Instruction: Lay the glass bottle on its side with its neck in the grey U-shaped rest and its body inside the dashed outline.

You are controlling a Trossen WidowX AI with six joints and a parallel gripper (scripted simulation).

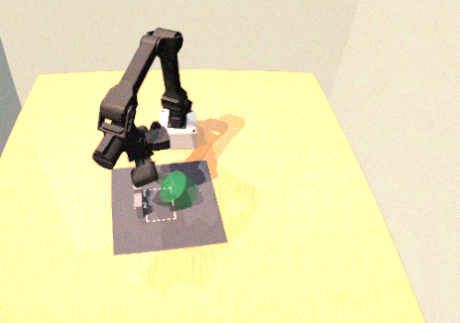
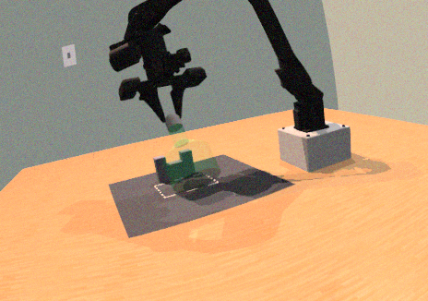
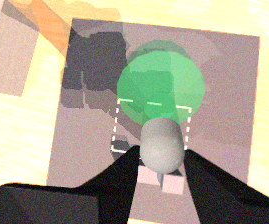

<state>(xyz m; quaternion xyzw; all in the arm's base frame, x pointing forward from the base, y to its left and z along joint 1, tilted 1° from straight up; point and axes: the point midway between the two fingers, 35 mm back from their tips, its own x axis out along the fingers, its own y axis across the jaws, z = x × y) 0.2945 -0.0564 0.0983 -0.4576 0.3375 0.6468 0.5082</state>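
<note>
My gripper tip is now 1 cm past the green glass bottle, 3 cm to the right of it and 4 cm above it. From my gripper tip the other things lie so: dark grey mat: 2 cm to the left, 14 cm below.
</note>
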